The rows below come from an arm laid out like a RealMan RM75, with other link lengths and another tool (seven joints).
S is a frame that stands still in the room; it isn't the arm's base.
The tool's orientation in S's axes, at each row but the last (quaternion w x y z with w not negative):
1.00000 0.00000 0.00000 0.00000
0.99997 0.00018 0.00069 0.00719
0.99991 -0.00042 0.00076 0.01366
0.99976 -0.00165 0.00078 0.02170
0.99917 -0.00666 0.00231 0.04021
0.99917 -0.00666 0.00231 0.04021
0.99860 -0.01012 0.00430 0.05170
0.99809 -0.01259 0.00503 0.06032
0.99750 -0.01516 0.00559 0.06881
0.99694 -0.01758 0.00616 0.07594
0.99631 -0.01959 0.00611 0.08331
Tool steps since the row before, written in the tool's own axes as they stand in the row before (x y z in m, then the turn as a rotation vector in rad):
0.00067 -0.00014 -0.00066 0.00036 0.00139 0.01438
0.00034 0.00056 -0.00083 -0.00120 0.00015 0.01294
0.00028 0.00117 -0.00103 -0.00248 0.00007 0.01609
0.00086 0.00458 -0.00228 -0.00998 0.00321 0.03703
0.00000 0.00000 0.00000 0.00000 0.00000 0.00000
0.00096 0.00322 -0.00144 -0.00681 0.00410 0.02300
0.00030 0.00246 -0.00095 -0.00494 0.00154 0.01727
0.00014 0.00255 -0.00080 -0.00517 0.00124 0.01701
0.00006 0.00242 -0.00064 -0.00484 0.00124 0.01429
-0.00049 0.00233 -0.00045 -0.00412 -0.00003 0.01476
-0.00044 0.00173 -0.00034 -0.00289 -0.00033 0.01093
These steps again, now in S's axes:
0.00067 -0.00014 -0.00066 0.00036 0.00139 0.01438
0.00033 0.00057 -0.00083 -0.00118 0.00013 0.01294
0.00025 0.00118 -0.00103 -0.00246 0.00002 0.01609
0.00066 0.00461 -0.00230 -0.01005 0.00290 0.03704
0.00000 0.00000 0.00000 0.00000 0.00000 0.00000
0.00069 0.00327 -0.00149 -0.00702 0.00385 0.02298
0.00004 0.00246 -0.00100 -0.00494 0.00138 0.01728
-0.00018 0.00253 -0.00086 -0.00514 0.00105 0.01703
-0.00028 0.00238 -0.00071 -0.00483 0.00101 0.01431
-0.00084 0.00221 -0.00052 -0.00393 -0.00012 0.01481
-0.00072 0.00162 -0.00040 -0.00270 -0.00037 0.01098

